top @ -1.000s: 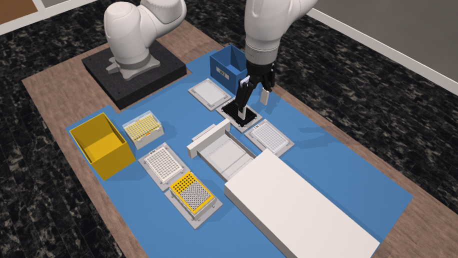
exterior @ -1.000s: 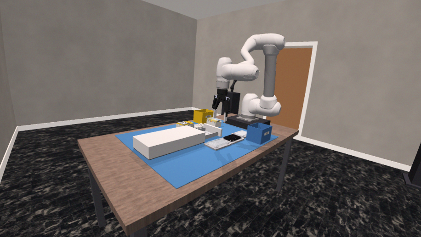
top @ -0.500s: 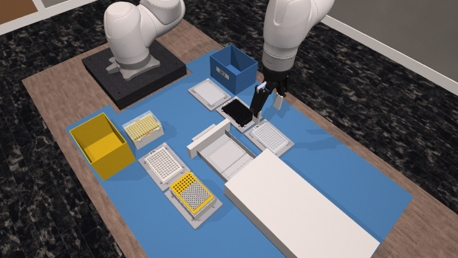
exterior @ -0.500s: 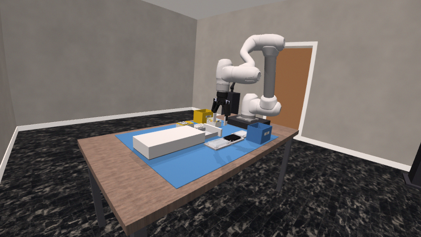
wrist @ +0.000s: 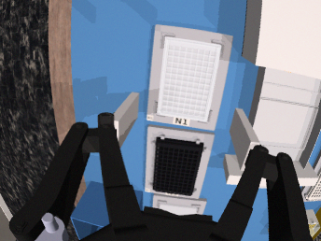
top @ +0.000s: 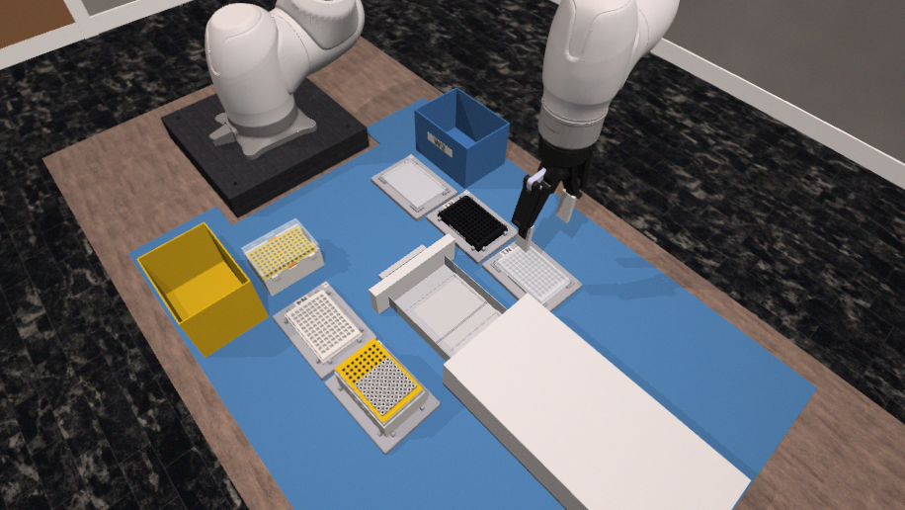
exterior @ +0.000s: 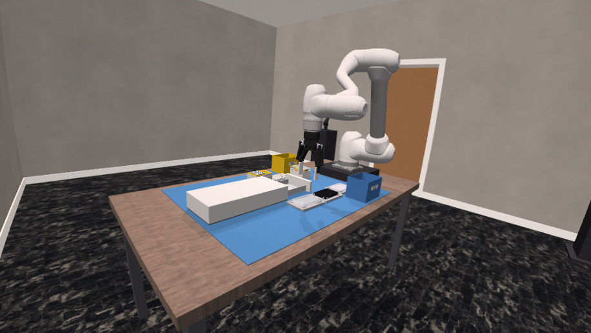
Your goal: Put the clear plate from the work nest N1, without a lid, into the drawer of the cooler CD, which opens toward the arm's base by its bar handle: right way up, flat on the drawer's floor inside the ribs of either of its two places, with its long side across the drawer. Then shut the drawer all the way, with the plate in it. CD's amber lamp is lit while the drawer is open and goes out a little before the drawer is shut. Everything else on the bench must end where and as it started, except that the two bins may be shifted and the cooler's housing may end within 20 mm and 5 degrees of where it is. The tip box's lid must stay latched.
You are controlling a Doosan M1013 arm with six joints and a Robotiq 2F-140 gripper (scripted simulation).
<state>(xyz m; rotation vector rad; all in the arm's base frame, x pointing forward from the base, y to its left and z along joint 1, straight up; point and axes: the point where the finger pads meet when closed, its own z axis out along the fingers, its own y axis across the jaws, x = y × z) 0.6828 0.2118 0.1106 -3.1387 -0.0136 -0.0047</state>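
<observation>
My hand is 150 mm above the clear plate. Round my hand: black plate: 170 mm behind, 150 mm below, 10 mm to the right; work nest N1: 160 mm below; drawer: 180 mm to the right, 140 mm below, 10 mm behind.
</observation>
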